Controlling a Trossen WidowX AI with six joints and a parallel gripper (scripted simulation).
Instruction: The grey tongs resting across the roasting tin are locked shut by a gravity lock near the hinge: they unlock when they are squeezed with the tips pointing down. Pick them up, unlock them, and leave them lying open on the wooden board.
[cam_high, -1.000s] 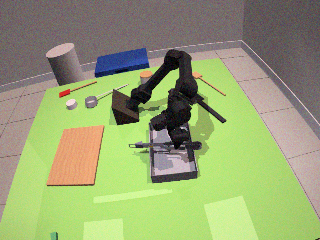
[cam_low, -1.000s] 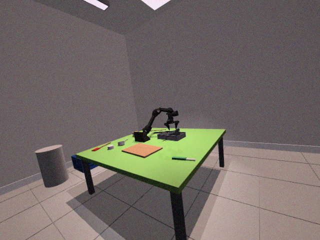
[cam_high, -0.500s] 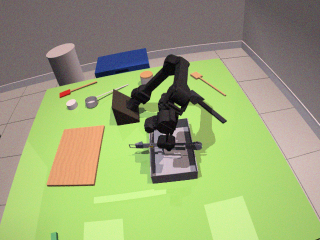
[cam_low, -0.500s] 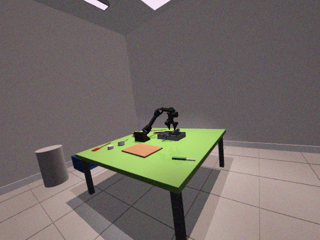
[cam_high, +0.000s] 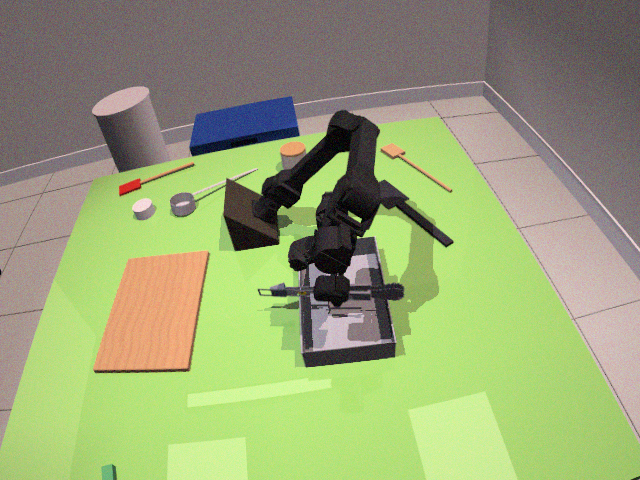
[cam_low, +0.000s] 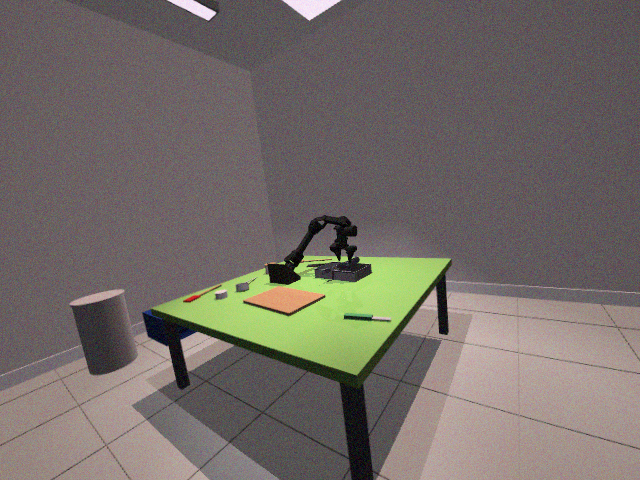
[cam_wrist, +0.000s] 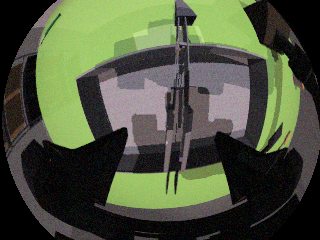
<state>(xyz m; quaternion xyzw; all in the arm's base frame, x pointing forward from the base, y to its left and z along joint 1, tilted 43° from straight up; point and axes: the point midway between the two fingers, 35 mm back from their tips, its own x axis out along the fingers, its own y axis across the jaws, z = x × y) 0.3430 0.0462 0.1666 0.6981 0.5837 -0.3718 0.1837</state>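
The dark roasting tin is 60 mm below my gripper tip, 20 mm behind it and 10 mm to the left of it. Also, from my gripper tip: wood-topped pot: 610 mm behind, 60 mm below, 40 mm to the right; wooden board: 450 mm to the right, 110 mm behind, 80 mm below; black spatula: 310 mm behind, 230 mm to the left, 90 mm below.
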